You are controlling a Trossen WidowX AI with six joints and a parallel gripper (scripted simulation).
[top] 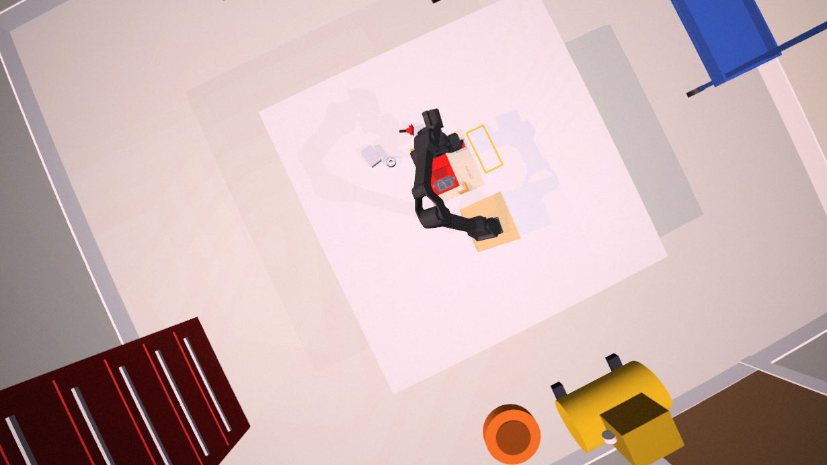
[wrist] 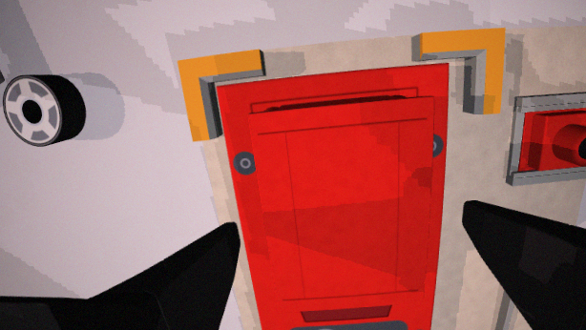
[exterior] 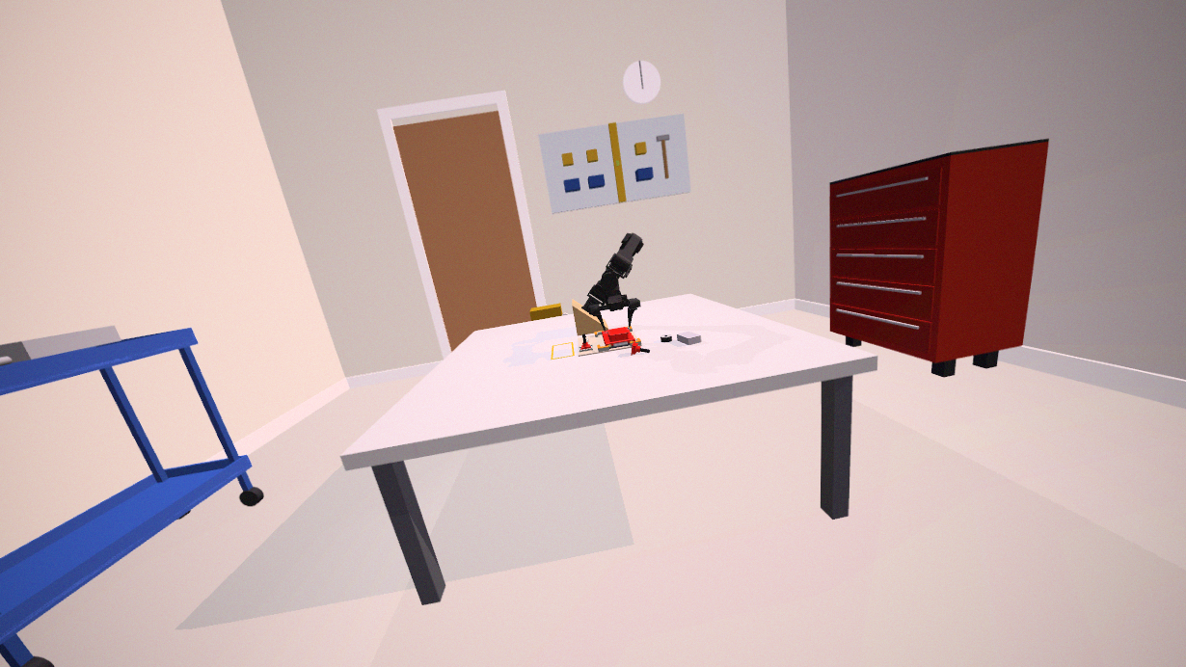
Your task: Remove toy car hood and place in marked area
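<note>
Now: the red hood 20 mm below my gripper tip. From my gripper tip the other things lie so: wheel: 50 mm ahead, 170 mm to the left, 50 mm below.
</note>
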